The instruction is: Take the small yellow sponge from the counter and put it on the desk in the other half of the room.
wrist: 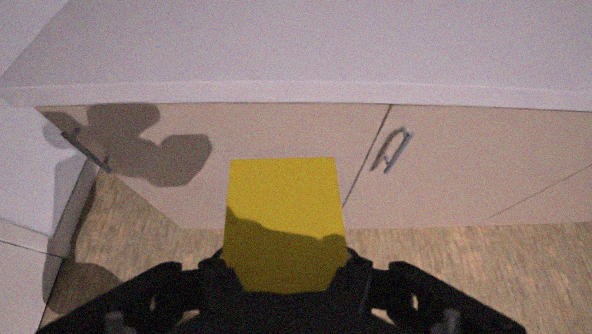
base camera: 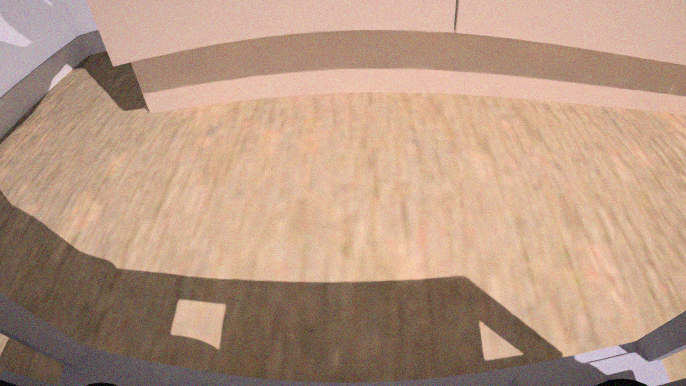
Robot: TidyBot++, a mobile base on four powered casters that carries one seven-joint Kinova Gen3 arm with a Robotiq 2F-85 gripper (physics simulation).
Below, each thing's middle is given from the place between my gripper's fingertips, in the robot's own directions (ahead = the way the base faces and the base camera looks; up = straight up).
The small yellow sponge (wrist: pixel 284 233) is 2 cm above my hand.
